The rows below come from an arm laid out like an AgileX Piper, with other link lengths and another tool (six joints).
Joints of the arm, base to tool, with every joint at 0 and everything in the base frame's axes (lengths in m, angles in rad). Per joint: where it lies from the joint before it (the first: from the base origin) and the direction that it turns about. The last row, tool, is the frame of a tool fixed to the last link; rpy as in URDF.
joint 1: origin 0 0 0.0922 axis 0 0 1
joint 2: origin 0 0 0 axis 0 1 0
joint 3: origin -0.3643 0 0.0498 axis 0 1 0
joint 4: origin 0.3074 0 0.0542 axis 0.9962 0 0.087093
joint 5: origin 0 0 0 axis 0 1 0
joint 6: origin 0.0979 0 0.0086 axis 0.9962 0 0.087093
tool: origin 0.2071 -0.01 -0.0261 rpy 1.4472 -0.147 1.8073
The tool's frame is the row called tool.
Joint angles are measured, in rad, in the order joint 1, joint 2, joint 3, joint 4, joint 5, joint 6. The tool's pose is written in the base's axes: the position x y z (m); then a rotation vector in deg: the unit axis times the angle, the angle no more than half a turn. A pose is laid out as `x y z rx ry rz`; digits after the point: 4 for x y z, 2 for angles.
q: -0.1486 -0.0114 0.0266 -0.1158 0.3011 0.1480
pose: 0.2222 -0.0522 0.0762 87.01 70.45 74.75
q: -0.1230 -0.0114 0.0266 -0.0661 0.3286 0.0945
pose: 0.2208 -0.0424 0.0680 87.45 73.51 75.27
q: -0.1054 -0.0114 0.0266 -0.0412 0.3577 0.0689
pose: 0.2182 -0.0362 0.0598 88.35 75.76 75.31
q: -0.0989 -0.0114 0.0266 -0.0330 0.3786 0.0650
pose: 0.2158 -0.0336 0.0540 89.39 76.70 75.18
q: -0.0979 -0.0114 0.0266 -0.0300 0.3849 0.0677
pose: 0.2151 -0.0328 0.0522 89.90 76.75 75.29
